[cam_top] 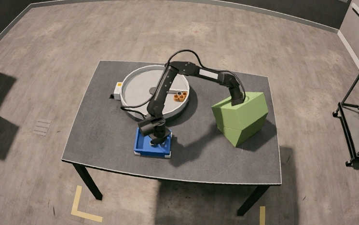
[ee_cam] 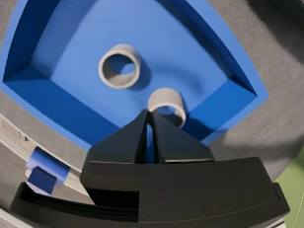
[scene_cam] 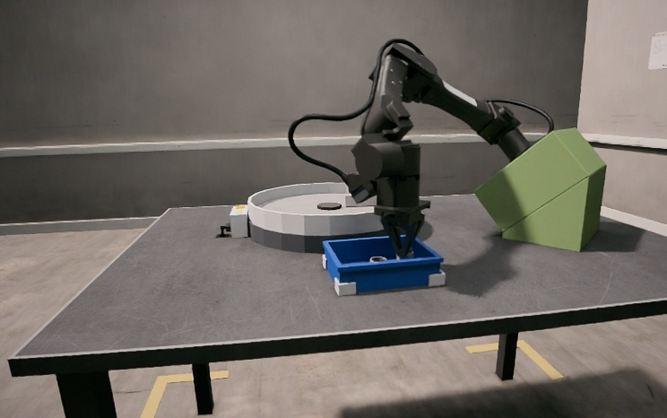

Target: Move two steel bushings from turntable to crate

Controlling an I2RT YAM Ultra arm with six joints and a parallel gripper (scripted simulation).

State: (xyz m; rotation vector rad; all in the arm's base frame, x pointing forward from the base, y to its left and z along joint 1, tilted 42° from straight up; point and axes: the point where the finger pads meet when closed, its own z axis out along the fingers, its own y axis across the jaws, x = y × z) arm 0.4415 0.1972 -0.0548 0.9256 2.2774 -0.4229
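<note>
My hand is 40 mm short of the blue crate, 20 mm to the left of it and 20 mm above it. Round my hand: round turntable: 370 mm to the right, 40 mm ahead, 10 mm above.
</note>
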